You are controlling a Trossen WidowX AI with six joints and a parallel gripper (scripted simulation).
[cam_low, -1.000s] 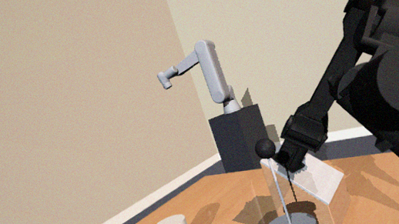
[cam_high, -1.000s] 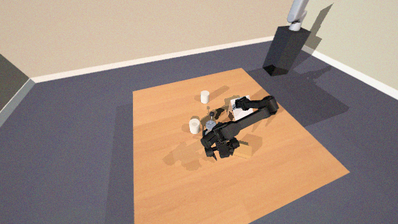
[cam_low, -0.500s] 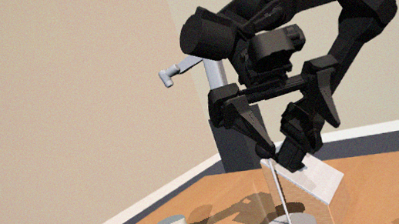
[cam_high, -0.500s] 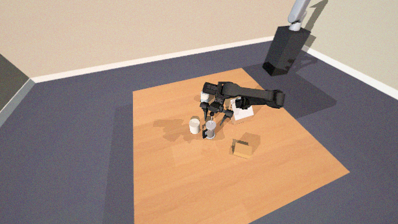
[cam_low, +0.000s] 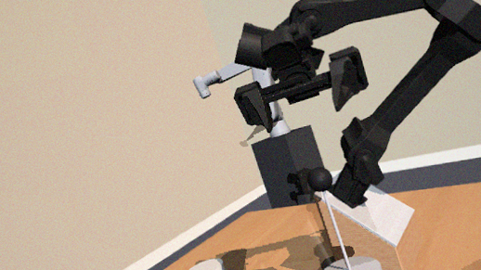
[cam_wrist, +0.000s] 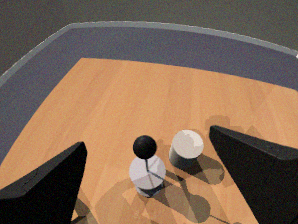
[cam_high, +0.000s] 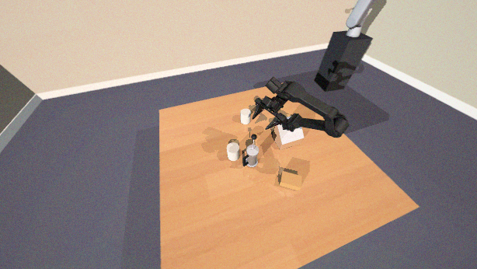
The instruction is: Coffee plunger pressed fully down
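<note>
Right now the coffee press is 40 mm ahead of my gripper tip, 20 mm to the left of it and 200 mm below it. From my gripper tip the other things lie so: small box 160 mm behind, 200 mm to the left, 310 mm below.
</note>
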